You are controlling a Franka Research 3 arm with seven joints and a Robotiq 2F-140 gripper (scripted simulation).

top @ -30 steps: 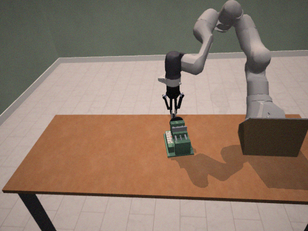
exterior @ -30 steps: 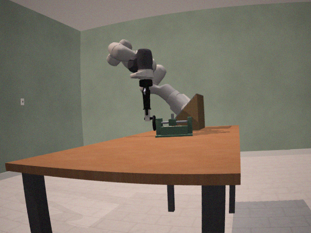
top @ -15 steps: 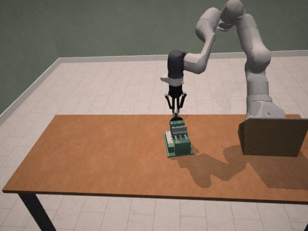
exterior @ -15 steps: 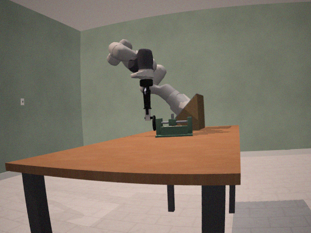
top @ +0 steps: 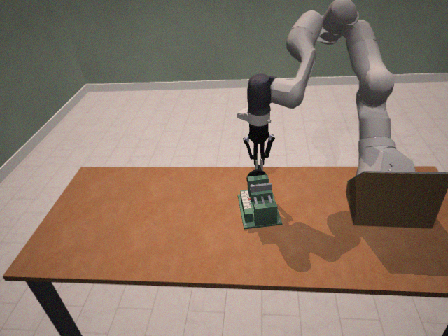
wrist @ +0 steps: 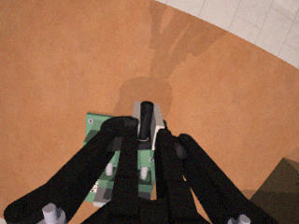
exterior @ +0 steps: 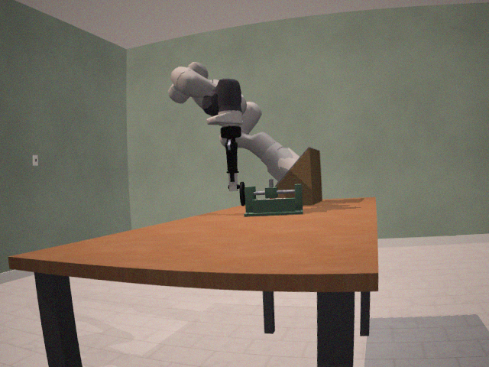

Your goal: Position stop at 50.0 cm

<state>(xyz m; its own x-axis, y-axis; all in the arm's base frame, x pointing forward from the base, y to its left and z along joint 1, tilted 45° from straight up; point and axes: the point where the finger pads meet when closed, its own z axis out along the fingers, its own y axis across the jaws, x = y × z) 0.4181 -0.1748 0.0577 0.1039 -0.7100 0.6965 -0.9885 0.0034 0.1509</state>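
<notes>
My hand is 2 cm to the right of the black handwheel and 2 cm above it. From my hand the other things lie so: sliding stop block (14 cm to the left, 3 cm below, 1 cm ahead).
</notes>
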